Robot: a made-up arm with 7 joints.
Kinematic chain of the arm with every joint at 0, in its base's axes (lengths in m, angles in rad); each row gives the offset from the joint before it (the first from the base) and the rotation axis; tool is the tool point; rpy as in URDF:
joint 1: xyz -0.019 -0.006 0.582 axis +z
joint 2: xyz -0.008 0 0.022 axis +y
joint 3: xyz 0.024 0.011 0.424 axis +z
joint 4: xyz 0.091 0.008 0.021 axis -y
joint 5: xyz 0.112 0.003 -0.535 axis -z
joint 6: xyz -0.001 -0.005 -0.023 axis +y
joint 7: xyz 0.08 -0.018 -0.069 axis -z
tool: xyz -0.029 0.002 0.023 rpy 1.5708 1.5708 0
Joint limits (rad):
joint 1: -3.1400..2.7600
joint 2: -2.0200..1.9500
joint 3: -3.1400..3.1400
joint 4: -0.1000..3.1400
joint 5: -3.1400..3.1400
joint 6: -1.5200..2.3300
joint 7: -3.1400..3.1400
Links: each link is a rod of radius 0.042 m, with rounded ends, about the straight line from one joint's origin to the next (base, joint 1, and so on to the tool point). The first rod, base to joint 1, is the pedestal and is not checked.
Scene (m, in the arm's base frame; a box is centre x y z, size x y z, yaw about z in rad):
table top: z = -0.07
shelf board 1: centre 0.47 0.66 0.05 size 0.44 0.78 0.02 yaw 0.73
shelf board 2: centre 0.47 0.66 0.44 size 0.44 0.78 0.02 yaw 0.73
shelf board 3: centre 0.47 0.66 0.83 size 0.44 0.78 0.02 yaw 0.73
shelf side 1: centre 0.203 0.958 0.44 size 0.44 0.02 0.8 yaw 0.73
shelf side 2: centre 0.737 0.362 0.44 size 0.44 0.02 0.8 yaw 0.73
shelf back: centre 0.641 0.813 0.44 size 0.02 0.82 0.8 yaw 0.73
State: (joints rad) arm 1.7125 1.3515 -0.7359 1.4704 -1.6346 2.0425 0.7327
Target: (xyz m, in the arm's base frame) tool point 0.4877 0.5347 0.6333
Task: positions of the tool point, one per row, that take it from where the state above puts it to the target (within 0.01 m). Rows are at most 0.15 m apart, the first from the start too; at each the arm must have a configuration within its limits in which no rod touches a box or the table.
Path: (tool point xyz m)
1: 0.3115 0.5941 0.2202
2: 0.2335 0.5262 0.2190
3: 0.1604 0.4464 0.2286
4: 0.2170 0.4249 0.3252
5: 0.2464 0.3996 0.4337
6: 0.2514 0.3630 0.5406
7: 0.2385 0.3117 0.6333
8: 0.3125 0.4037 0.6233
9: 0.3963 0.4792 0.6195
10: 0.4877 0.5347 0.6333

